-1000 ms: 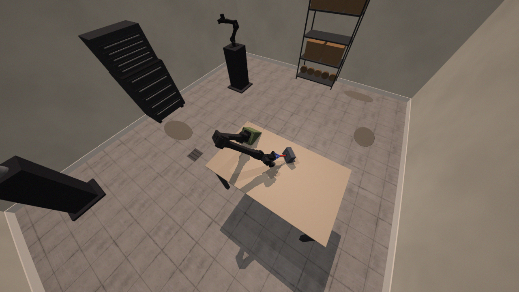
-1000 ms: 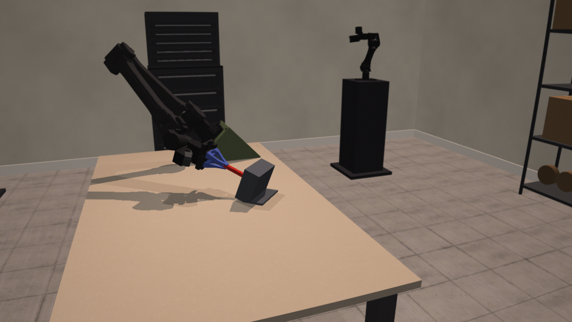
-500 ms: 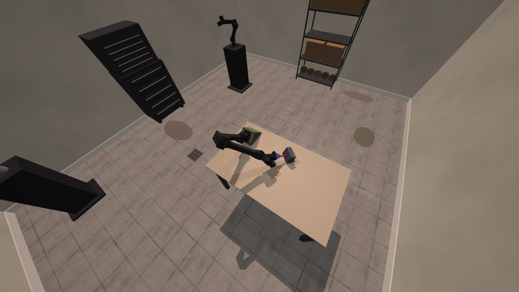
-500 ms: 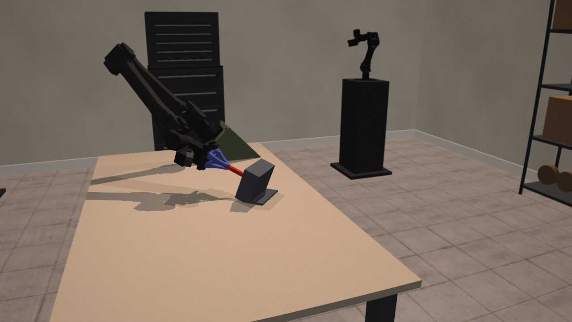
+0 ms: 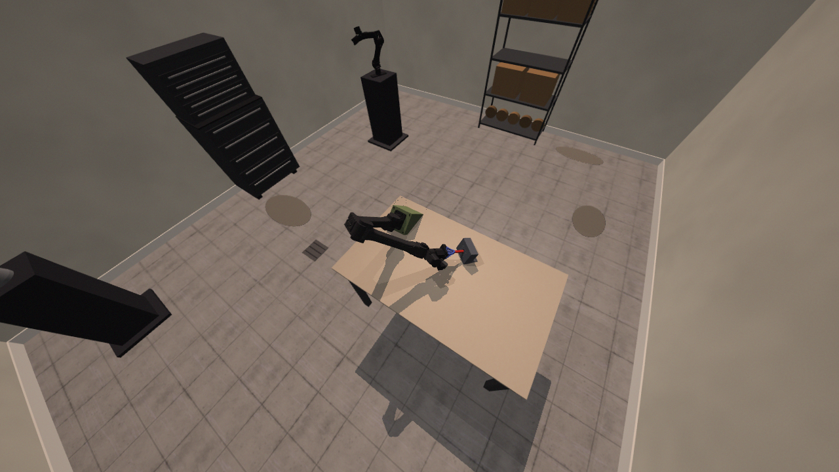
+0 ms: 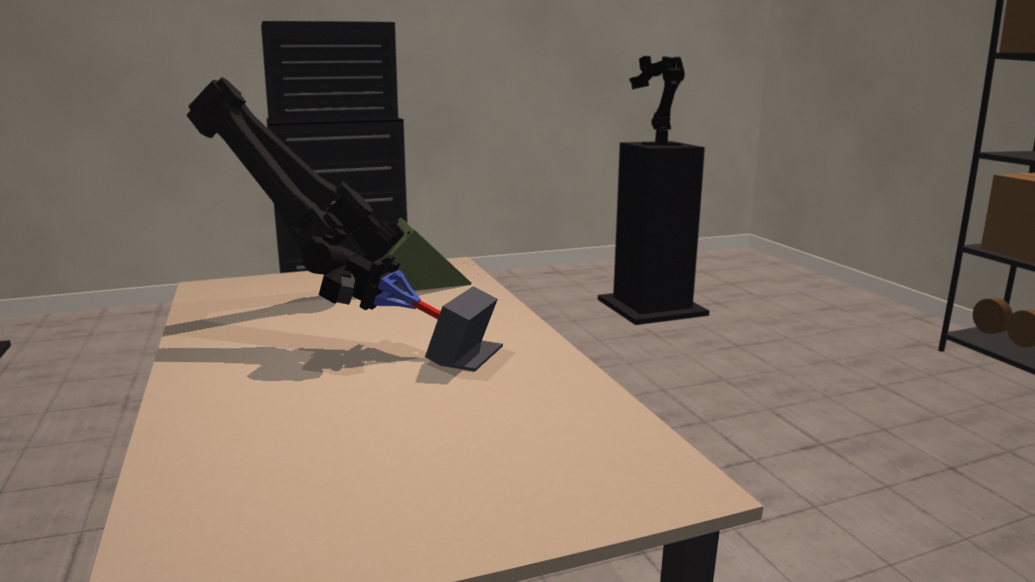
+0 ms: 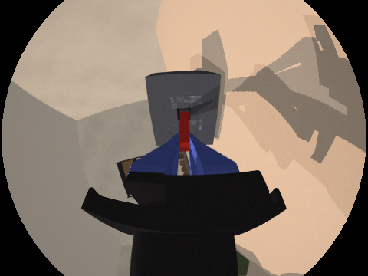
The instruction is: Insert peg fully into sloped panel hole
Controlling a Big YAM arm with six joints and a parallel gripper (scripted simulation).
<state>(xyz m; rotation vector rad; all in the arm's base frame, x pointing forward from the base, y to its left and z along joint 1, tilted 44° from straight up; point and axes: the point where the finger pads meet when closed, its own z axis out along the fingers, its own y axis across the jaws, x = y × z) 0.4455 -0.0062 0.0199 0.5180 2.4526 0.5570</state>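
Now: hand 100 mm to the right of the flat base plate, 90 mm above it and 80 mm short of it. The rest, counted from my hand: red peg: 30 mm to the left, 20 mm ahead, 10 mm below.
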